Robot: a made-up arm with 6 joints. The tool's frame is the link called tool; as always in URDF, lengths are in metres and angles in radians. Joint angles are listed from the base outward. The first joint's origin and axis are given. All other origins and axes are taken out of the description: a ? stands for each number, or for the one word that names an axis. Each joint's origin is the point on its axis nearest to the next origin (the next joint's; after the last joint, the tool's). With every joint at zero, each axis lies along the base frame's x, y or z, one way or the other. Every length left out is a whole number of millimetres.
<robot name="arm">
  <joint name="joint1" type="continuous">
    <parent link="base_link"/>
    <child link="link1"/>
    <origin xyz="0 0 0.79"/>
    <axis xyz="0 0 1"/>
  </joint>
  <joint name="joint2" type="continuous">
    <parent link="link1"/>
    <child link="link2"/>
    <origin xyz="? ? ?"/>
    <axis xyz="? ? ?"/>
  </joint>
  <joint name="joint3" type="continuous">
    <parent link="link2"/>
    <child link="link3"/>
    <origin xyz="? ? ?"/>
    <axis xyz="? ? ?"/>
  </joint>
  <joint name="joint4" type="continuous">
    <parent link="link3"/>
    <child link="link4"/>
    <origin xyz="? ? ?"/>
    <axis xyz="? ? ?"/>
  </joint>
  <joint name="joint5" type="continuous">
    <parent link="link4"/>
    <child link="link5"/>
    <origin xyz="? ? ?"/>
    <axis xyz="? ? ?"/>
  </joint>
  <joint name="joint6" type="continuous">
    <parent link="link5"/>
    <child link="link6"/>
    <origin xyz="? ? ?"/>
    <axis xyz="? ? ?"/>
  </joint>
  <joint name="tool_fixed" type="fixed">
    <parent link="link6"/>
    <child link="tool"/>
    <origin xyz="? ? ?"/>
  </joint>
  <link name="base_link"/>
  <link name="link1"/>
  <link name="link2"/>
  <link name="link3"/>
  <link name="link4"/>
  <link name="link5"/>
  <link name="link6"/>
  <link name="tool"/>
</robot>
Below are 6 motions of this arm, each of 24 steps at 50 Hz.
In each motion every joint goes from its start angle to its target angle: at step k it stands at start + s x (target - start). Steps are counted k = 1, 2, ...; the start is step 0. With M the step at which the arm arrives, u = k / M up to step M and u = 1 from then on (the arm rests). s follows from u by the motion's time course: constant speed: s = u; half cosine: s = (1 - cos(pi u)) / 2; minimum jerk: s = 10 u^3 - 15 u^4 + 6 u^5.
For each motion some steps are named. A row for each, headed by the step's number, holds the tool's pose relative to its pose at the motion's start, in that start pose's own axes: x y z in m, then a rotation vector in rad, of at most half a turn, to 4 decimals.
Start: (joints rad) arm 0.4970 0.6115 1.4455 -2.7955 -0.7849 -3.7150
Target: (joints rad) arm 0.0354 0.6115 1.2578 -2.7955 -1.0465 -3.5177
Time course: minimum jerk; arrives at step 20
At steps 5, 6, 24:
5: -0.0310 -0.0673 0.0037 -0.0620 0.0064 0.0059
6: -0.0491 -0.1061 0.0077 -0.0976 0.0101 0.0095
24: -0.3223 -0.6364 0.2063 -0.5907 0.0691 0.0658

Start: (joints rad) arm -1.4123 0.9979 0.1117 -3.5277 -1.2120 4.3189
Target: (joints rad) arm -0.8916 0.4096 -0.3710 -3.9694 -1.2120 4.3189
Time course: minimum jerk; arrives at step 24
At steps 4, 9, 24:
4: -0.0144 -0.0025 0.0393 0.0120 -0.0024 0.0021
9: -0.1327 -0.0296 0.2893 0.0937 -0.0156 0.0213
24: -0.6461 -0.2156 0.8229 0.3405 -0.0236 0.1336

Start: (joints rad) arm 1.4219 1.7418 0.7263 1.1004 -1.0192 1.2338
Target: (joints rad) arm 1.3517 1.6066 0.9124 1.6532 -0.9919 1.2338
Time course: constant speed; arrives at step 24
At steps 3, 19, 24:
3: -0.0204 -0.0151 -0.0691 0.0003 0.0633 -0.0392
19: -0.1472 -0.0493 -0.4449 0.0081 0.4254 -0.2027
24: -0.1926 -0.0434 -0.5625 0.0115 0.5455 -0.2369

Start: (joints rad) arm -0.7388 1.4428 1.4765 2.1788 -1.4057 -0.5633
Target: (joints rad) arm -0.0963 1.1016 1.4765 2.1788 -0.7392 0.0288
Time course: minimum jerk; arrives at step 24
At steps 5, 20, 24:
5: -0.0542 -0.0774 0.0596 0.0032 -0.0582 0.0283
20: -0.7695 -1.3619 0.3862 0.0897 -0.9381 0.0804
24: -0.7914 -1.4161 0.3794 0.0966 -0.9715 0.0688

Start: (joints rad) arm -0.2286 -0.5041 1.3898 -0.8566 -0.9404 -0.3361
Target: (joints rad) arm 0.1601 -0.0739 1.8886 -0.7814 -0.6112 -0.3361
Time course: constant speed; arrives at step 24
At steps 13, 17, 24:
13: 0.0220 -0.2078 0.0916 0.1191 -0.2059 0.1840
17: 0.0315 -0.2717 0.1000 0.1607 -0.2715 0.2355
24: 0.0501 -0.3787 0.0931 0.2388 -0.3887 0.3191

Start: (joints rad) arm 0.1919 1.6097 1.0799 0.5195 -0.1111 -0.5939
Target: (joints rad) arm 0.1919 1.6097 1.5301 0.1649 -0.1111 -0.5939
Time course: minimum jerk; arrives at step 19
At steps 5, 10, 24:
5: -0.0157 0.0050 0.0693 0.0443 -0.0502 0.0090
10: -0.1038 0.0210 0.3137 0.2038 -0.2316 0.0607
24: -0.2445 0.0333 0.5465 0.3633 -0.4161 0.1455

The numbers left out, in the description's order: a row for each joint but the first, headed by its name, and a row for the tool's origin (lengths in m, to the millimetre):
joint2: xyz 0.195 0 0, axis 0 1 0
joint3: xyz 0 0 0.995, axis 0 -1 0
joint4: xyz 1.216 0 0.145, axis -1 0 0
joint5: xyz 0 0 0, axis 0 -1 0
joint6: xyz 0.125 0 0, axis -1 0 0
tool: xyz 0 0 0

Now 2 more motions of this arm.
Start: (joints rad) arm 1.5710 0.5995 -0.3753 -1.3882 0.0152 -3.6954
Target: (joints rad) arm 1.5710 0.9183 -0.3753 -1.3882 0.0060 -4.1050
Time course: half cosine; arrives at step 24
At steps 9, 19, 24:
9: 0.1002 0.0952 -0.0351 0.1250 0.0391 0.0910
19: 0.2614 0.2997 -0.1114 0.3616 0.1453 0.2499
24: 0.2854 0.3383 -0.1259 0.4027 0.1682 0.2755

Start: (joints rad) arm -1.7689 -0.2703 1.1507 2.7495 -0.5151 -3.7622
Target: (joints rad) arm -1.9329 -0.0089 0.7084 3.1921 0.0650 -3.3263
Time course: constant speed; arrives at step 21
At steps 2, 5, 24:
2: -0.0336 -0.0953 -0.0627 -0.1049 0.0981 -0.0633
5: -0.0962 -0.2406 -0.1460 -0.2604 0.2493 -0.1549
24: -0.6398 -0.9806 -0.3337 -1.0057 1.1555 -0.5733

